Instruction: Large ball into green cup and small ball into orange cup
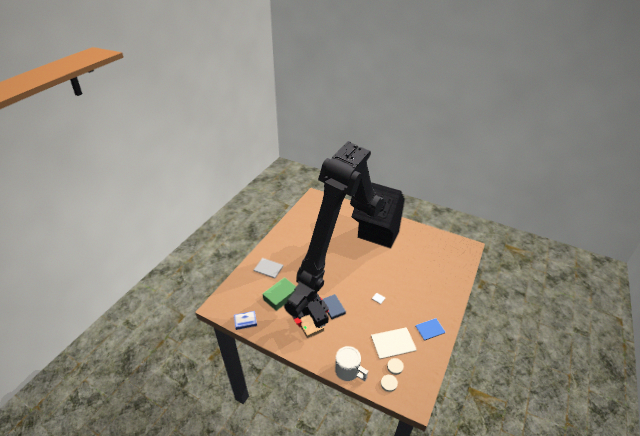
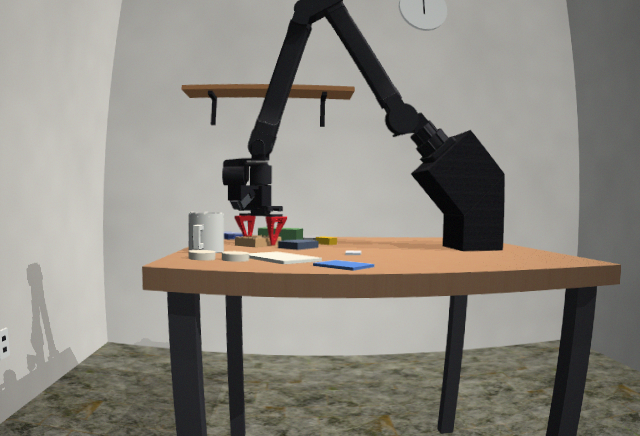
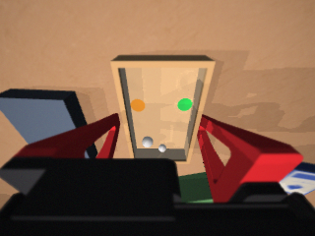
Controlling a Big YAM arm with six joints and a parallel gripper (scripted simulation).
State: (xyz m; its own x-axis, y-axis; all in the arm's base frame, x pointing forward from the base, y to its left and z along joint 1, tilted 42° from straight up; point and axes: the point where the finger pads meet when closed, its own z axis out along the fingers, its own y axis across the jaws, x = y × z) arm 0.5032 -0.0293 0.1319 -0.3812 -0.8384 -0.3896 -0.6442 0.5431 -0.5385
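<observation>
Now: the wooden puzzle 10 mm below my hand. Also, from my hand: yellow block (170 mm behind, 100 mm to the right); then dark blue block (100 mm behind, 40 mm to the left); then green block (40 mm behind, 160 mm to the right, 10 mm above).
</observation>
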